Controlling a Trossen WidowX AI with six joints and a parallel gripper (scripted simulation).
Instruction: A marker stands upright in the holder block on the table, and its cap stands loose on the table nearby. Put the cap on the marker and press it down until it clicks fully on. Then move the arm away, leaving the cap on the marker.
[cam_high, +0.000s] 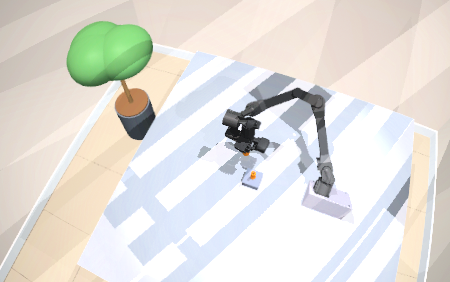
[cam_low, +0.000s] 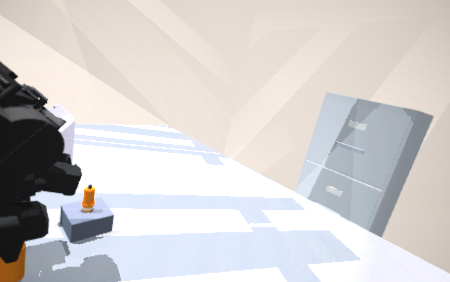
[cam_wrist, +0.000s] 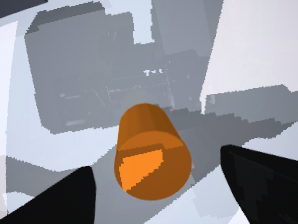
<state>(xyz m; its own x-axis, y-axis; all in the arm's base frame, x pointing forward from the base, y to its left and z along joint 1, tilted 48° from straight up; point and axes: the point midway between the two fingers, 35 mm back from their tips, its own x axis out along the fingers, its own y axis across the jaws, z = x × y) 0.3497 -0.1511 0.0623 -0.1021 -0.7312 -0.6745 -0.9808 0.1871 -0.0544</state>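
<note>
My gripper tip is 2 cm above the orange cap.
</note>
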